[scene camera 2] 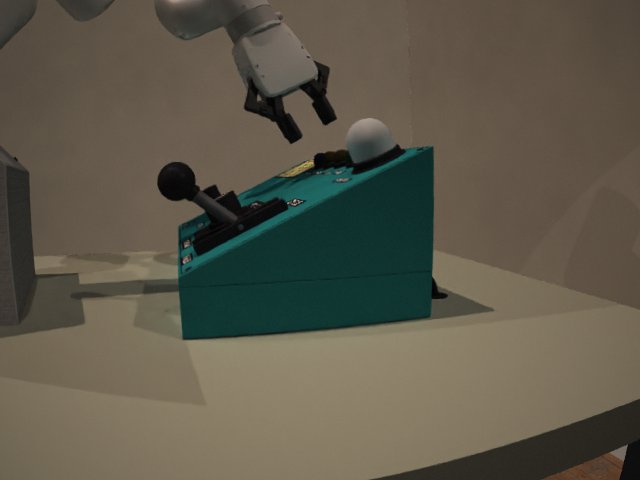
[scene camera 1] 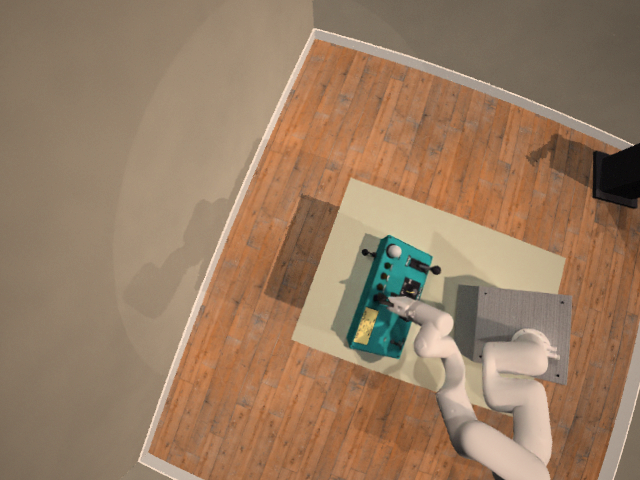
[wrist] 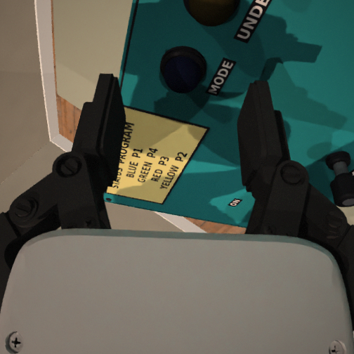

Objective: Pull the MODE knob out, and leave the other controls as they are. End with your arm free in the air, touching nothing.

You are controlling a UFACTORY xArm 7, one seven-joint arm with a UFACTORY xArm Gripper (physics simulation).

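Frame: origin at the arm's base, x ahead, y left, z up, level; millimetres.
Where they show: gripper, fingertip midpoint: (scene camera 2: 314,131) (scene camera 1: 384,295).
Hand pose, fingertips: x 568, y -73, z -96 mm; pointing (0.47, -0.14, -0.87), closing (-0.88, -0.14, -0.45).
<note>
Things, the pixels of their top centre, and the offset from my fingertips. "spot": a spot on its surface instead.
- MODE knob, surface spot: (scene camera 2: 319,159) spot: dx +12, dy +9, dz -41 mm
- white dome, surface spot: (scene camera 2: 369,140) spot: dx -31, dy -211, dz -28 mm
- ball-ended lever, top centre: (scene camera 2: 176,161) (scene camera 1: 438,270) dx -220, dy -150, dz -47 mm
- yellow status card, top centre: (scene camera 2: 301,159) (scene camera 1: 367,327) dx +38, dy +141, dz -36 mm
The MODE knob (wrist: 183,70) (scene camera 2: 319,159) is a round dark blue cap on the sloped top of the teal control box (scene camera 1: 373,294) (scene camera 2: 310,299). In the wrist view it sits beside the MODE label (wrist: 220,77); how far it stands out is hard to judge. My gripper (wrist: 182,97) (scene camera 2: 311,130) (scene camera 1: 385,301) is open, with nothing between the fingers. In scene camera 2 it hangs in the air above the sloped panel, apart from it. In the wrist view the knob shows beyond and between the spread fingertips. In scene camera 1 the gripper partly covers the knob's area.
A yellow-brown knob (wrist: 211,9) by the UNDER label is next to MODE. A white dome (scene camera 1: 393,251) (scene camera 2: 369,140) and a ball-ended lever (scene camera 1: 436,269) (scene camera 2: 176,180) rise from the box. A yellow status card (wrist: 155,155) (scene camera 1: 366,326) lies near MODE. A grey block (scene camera 1: 522,310) stands at the arm's base.
</note>
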